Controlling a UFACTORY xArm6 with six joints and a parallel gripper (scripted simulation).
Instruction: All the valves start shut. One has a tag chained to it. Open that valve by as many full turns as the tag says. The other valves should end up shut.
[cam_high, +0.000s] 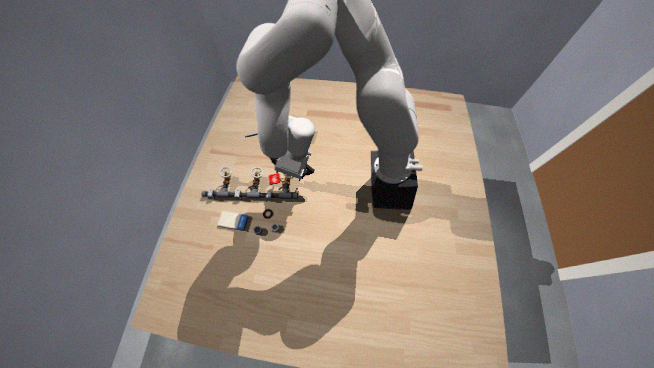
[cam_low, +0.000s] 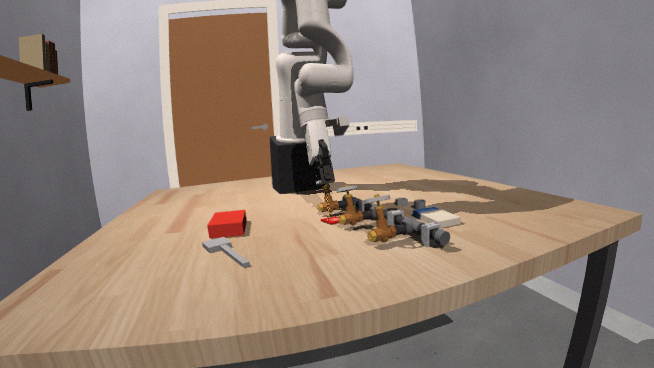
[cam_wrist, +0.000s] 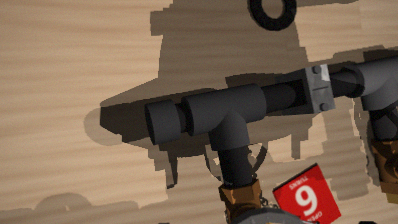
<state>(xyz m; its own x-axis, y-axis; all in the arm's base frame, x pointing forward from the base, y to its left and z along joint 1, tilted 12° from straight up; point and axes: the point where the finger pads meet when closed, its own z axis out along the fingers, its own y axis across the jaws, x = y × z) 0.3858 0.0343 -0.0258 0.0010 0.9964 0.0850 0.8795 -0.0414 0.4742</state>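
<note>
Now: the red tag 80 mm ahead of my hand, 10 mm to the right of it and 80 mm below it. The rest, counted from my hand: grey hammer-like tool: 210 mm ahead, 240 mm to the right, 80 mm below; grey box: 190 mm ahead, 210 mm to the left, 70 mm below; red box: 50 mm ahead, 250 mm to the right, 70 mm below.
</note>
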